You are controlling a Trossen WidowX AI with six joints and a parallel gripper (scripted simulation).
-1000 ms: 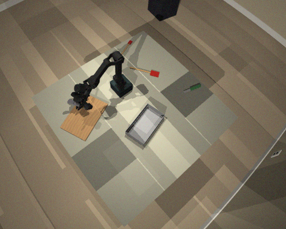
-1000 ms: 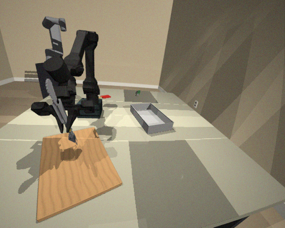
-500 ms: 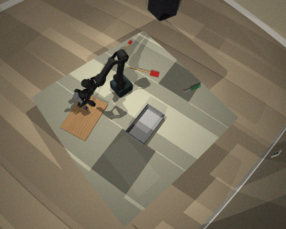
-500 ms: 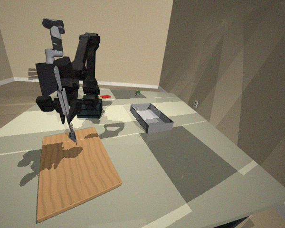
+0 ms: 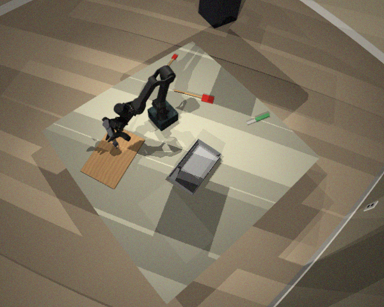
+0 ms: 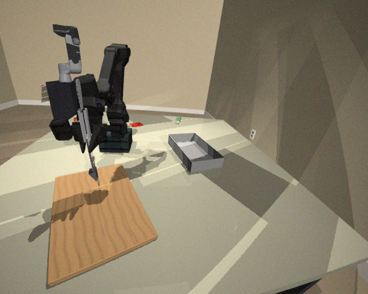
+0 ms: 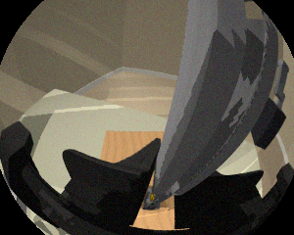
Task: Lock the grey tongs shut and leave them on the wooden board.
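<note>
Right now the wooden board is 180 mm below my gripper tip. From my gripper tip the other things lie so: grey roasting tin: 330 mm ahead, 380 mm to the left, 160 mm below; red spatula: 90 mm behind, 690 mm to the left, 180 mm below.
</note>
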